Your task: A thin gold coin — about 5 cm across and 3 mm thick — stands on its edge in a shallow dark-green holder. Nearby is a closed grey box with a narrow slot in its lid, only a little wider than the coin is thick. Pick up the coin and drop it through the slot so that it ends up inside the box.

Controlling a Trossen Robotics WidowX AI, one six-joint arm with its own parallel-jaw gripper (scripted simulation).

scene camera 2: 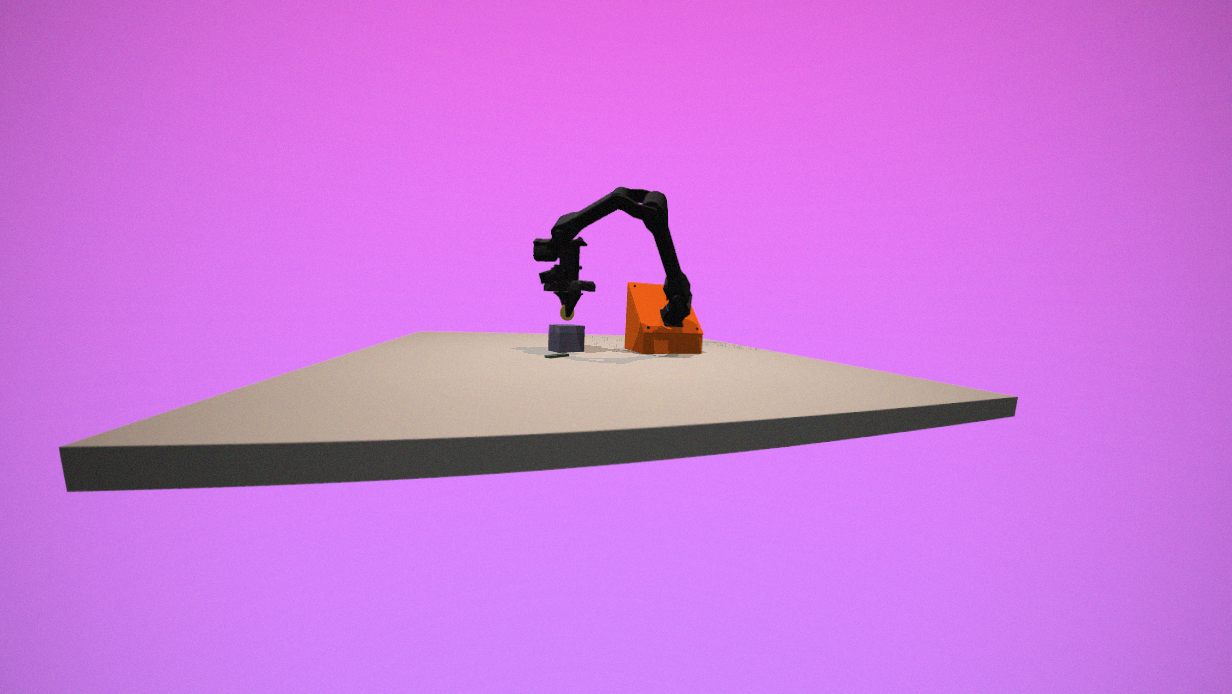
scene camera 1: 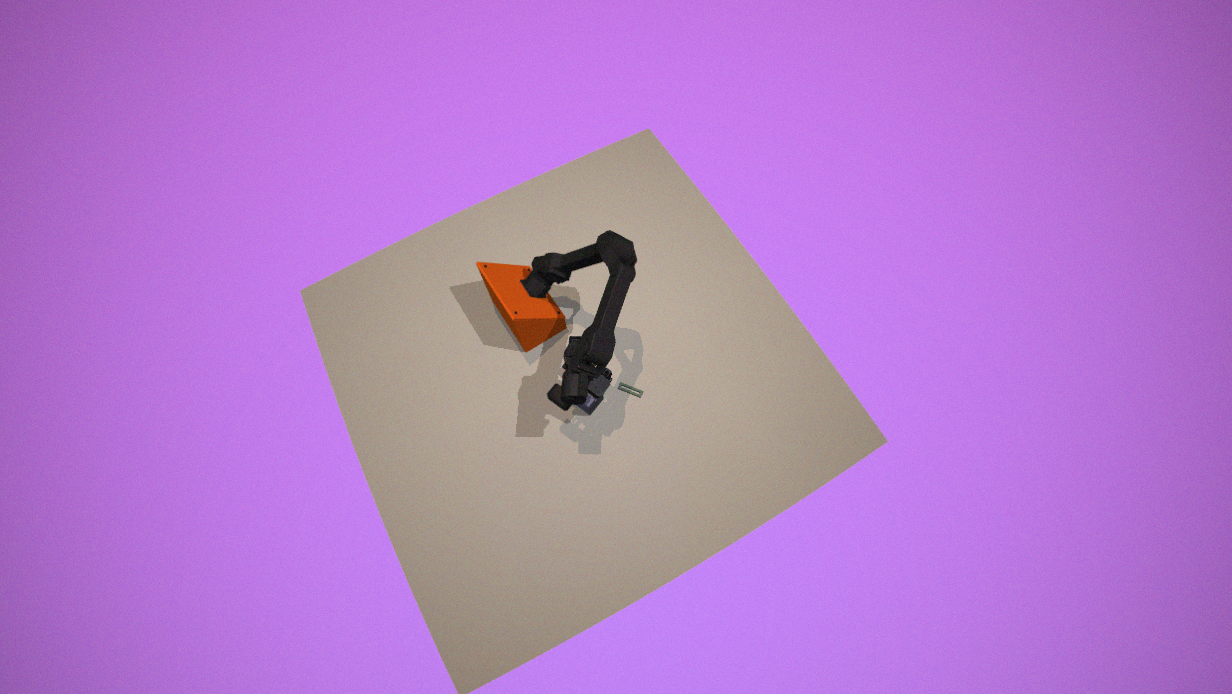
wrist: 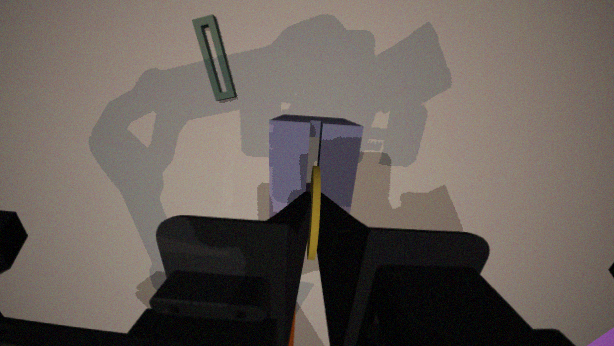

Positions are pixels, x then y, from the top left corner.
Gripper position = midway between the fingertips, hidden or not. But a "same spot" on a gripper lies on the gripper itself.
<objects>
gripper: scene camera 2; scene camera 1; wrist 312, 199
same spot on gripper: (scene camera 1: 596, 387) = (scene camera 2: 546, 271)
</objects>
